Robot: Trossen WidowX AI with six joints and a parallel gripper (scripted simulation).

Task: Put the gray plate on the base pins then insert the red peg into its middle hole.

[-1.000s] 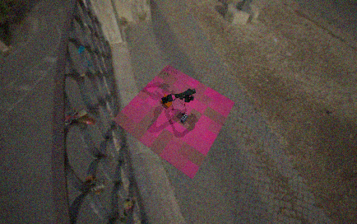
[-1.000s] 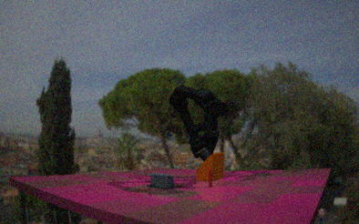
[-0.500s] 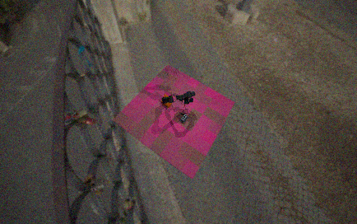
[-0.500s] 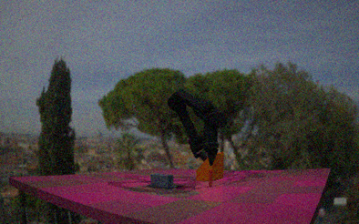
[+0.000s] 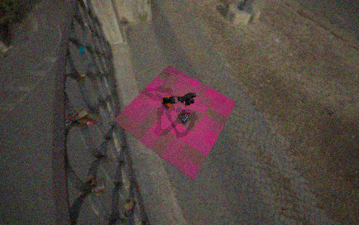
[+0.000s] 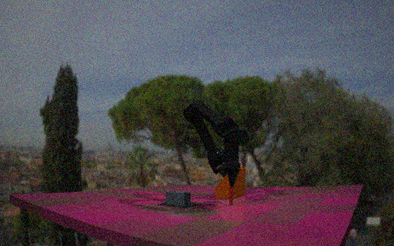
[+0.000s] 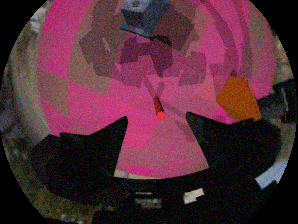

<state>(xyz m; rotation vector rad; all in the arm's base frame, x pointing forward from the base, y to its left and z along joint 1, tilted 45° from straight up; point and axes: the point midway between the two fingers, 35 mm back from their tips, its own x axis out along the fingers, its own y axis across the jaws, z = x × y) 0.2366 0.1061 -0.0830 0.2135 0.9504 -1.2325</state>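
The red peg is 4 cm below my gripper tip. Also, from my gripper tip: gray plate 18 cm to the right, 11 cm ahead, 4 cm below.
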